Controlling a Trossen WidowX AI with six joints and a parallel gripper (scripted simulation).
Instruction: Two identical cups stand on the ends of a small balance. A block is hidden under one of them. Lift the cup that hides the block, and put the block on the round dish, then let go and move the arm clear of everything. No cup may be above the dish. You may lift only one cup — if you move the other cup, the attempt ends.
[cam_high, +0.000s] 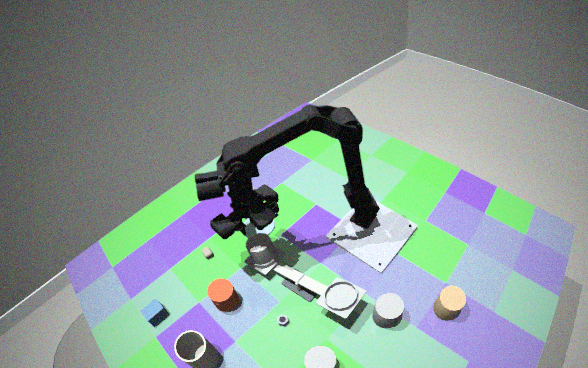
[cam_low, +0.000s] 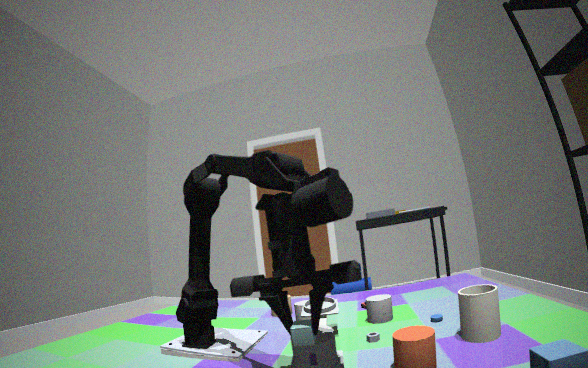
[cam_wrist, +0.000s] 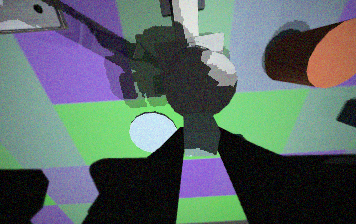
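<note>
Now: the grey cup 40 mm below my gripper tip, 20 mm to the left of it and 10 mm ahead of it. Round my gripper tip: orange cylinder 190 mm ahead, 70 mm below, 40 mm to the left; then pale blue round dish 100 mm below, 80 mm behind, 60 mm to the right; then pale teal block 10 mm above.
</note>
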